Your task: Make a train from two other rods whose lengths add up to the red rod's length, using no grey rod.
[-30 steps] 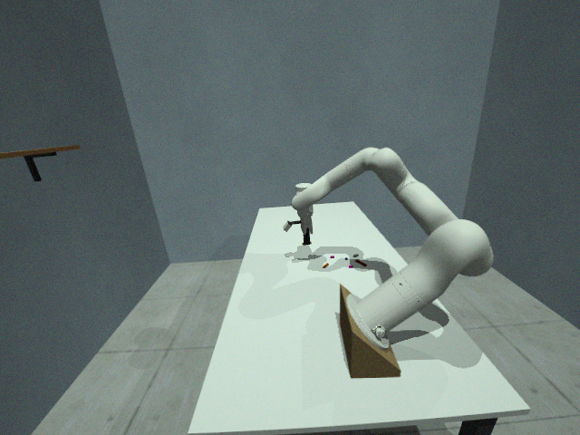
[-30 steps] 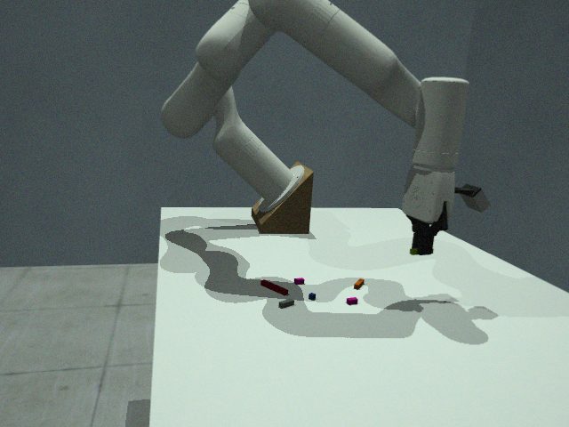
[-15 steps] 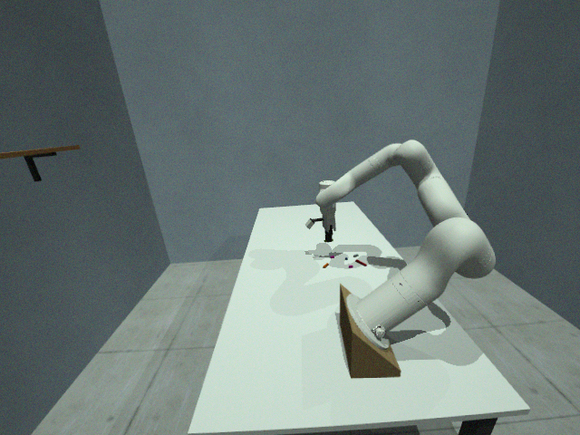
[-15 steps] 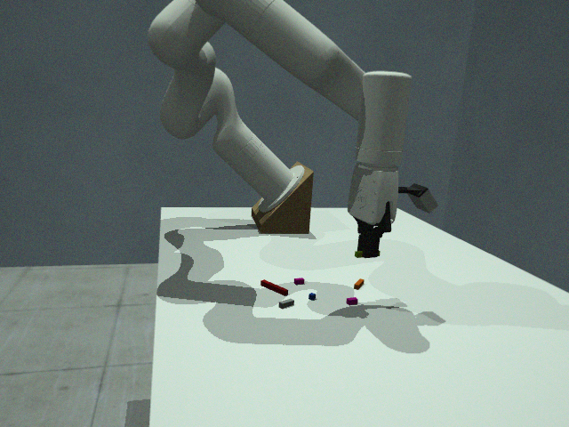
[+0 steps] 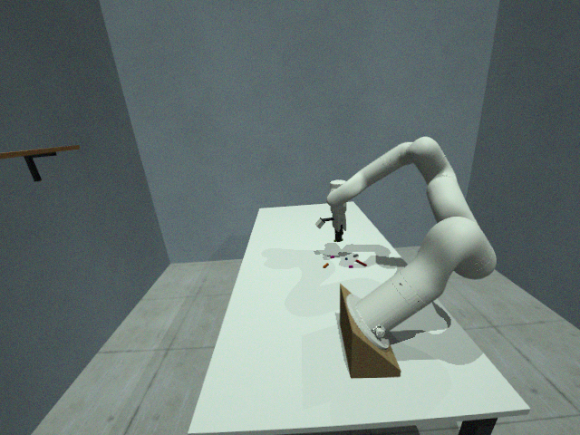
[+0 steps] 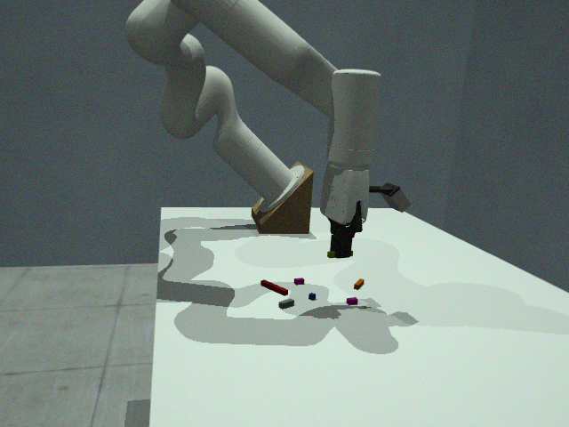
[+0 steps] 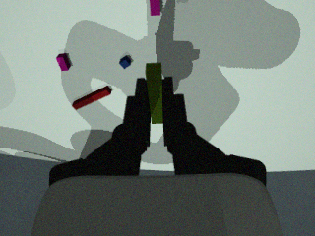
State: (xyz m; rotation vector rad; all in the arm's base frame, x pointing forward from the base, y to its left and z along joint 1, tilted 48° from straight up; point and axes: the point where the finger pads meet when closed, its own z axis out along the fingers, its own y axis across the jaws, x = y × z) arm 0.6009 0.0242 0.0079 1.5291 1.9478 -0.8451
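Now: hand 3 cm past the blue rod, 4 cm to the left of it and 12 cm above it. From my hand the other things lie so: lime rod: 2 cm below; grey rod: 10 cm to the right, 12 cm below; orange rod: 9 cm behind, 8 cm to the left, 12 cm below.
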